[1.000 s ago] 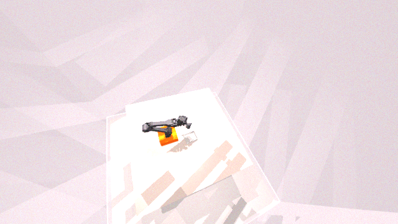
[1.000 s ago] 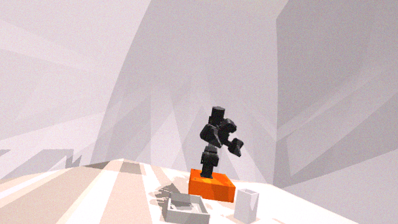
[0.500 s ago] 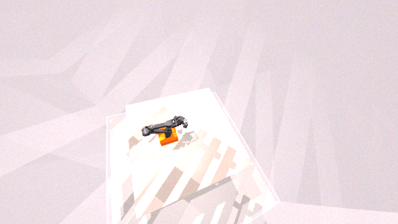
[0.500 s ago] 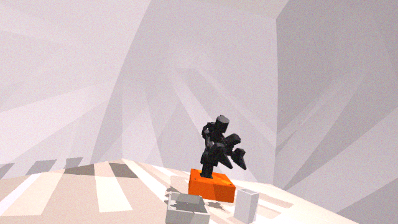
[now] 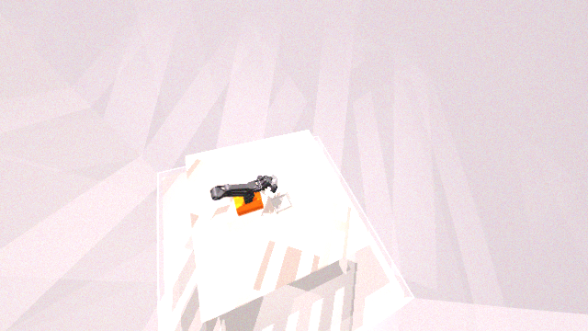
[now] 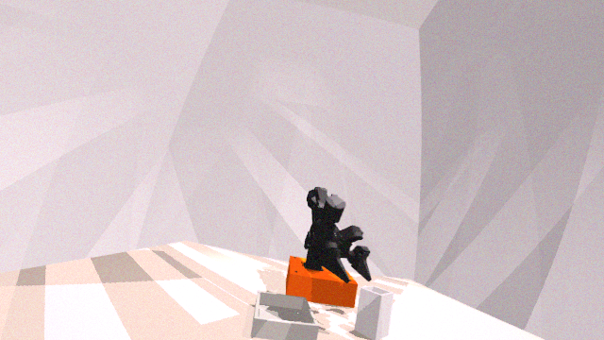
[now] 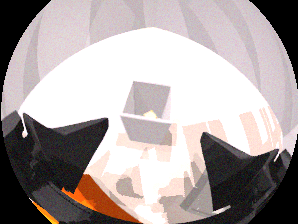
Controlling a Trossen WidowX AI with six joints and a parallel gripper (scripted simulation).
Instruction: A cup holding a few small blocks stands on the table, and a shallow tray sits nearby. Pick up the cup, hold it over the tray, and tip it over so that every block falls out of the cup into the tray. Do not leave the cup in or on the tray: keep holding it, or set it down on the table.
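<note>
Now: gripper tip 6 cm above the tan block, 3 cm to the right of it and 3 cm short of it. The rest, counted from my gripper tip: blue block: 8 cm below, 3 cm to the left, 3 cm ahead; then purple block: 9 cm below, 3 cm to the left, 3 cm ahead; then square cup: 8 cm below, 3 cm to the left, 3 cm ahead.
</note>
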